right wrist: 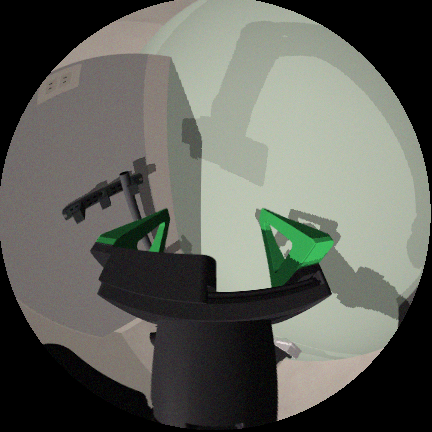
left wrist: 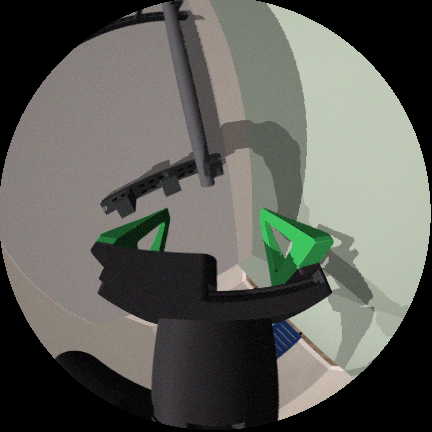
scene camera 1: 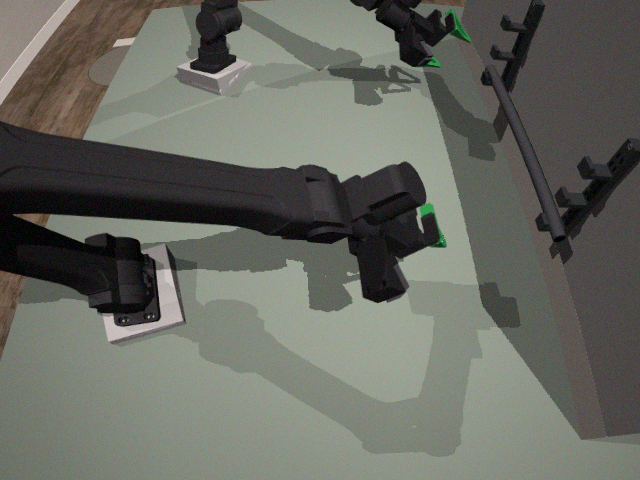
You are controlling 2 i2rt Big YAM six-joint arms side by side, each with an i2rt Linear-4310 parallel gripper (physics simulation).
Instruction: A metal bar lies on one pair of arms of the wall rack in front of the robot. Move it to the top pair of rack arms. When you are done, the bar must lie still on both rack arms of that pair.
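Note:
The dark grey metal bar lies across the lowest pair of rack arms. Its far end rests at the lowest arm of the far rail, its near end at the lowest arm of the near rail. The top arms carry nothing. My left gripper is open and empty, drawn back from the bar's far end. My right gripper is open and empty, away from the bar; its lower fingertip is hidden in the scene view.
The middle pair of rack arms sits between the top pair and the bar. The grey wall panel stands behind the rack. A wall outlet shows in the right wrist view.

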